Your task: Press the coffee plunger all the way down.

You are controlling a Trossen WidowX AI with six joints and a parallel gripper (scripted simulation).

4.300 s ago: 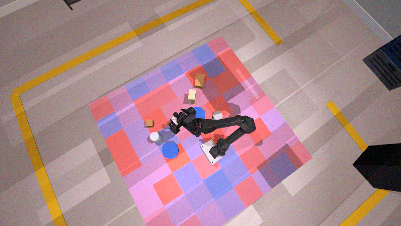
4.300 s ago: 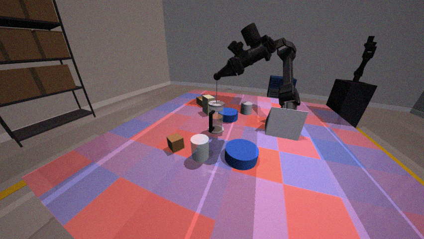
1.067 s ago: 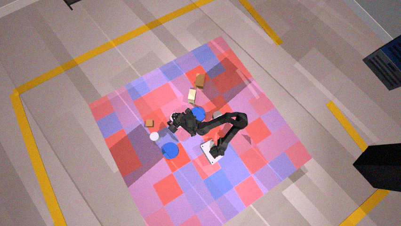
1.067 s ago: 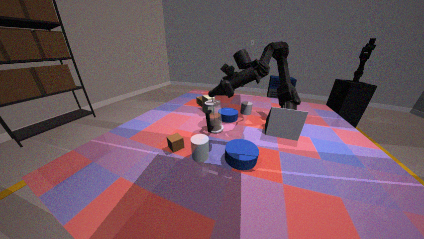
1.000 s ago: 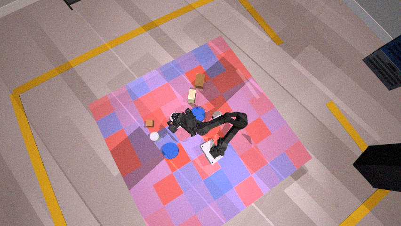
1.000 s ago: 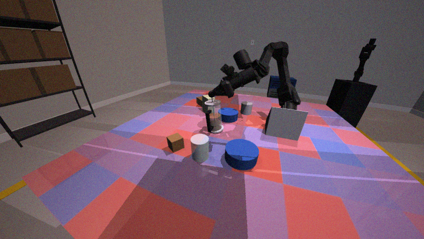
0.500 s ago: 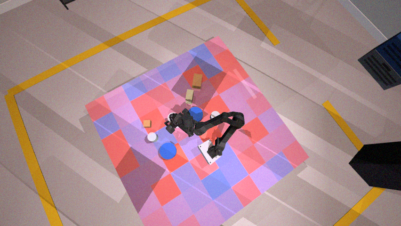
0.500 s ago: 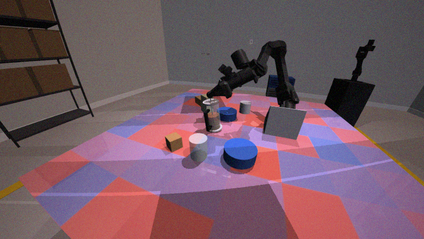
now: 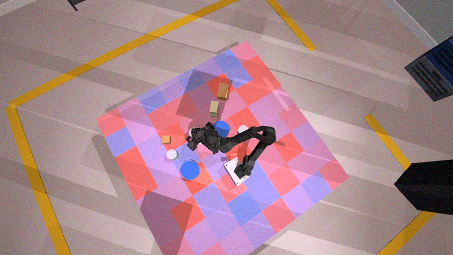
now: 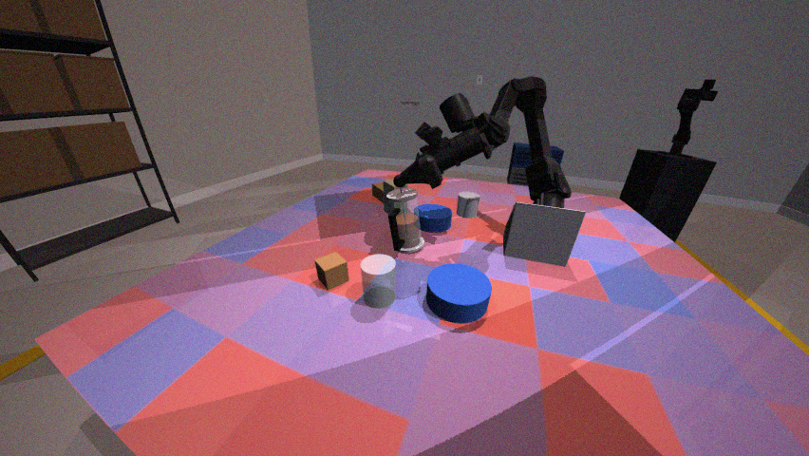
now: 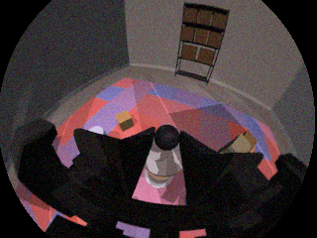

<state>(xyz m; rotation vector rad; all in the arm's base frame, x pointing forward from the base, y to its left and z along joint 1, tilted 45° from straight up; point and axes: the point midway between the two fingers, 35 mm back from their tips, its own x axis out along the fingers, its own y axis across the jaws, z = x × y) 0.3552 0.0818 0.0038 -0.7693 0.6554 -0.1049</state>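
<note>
My gripper tip is now 9 cm above the coffee press, 2 cm past it and 1 cm to the right of it. Also, from my gripper tip: brown cube 17 cm to the left, 16 cm below, 10 cm ahead.
</note>
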